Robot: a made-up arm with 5 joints. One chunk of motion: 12 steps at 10 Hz.
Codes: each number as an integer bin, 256 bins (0 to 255) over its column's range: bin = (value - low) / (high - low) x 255, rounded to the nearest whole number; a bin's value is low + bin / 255 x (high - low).
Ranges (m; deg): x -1.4..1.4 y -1.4..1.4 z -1.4..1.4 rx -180..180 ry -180..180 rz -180..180
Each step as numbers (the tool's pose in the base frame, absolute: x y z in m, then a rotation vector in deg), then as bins.
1 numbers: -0.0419 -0.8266 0.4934 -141.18 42.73 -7.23
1 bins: 124 52 172 27 158 122
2 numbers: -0.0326 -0.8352 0.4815 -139.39 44.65 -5.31
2 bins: 125 51 171 29 159 124
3 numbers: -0.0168 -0.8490 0.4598 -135.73 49.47 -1.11
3 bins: 126 50 169 31 163 127
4 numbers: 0.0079 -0.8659 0.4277 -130.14 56.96 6.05
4 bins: 128 49 166 35 168 132
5 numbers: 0.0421 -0.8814 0.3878 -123.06 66.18 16.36
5 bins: 131 47 163 40 174 139
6 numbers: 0.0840 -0.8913 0.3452 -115.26 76.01 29.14
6 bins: 135 46 159 46 181 148
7 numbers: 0.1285 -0.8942 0.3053 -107.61 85.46 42.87
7 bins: 139 46 155 51 188 158
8 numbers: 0.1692 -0.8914 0.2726 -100.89 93.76 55.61
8 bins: 143 46 152 56 194 167
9 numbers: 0.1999 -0.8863 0.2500 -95.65 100.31 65.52
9 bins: 146 47 150 60 199 174
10 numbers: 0.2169 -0.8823 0.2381 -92.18 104.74 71.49
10 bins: 147 47 149 62 202 178
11 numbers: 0.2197 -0.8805 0.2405 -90.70 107.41 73.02
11 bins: 148 47 149 63 204 179
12 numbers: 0.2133 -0.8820 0.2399 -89.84 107.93 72.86
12 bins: 147 47 149 64 204 179
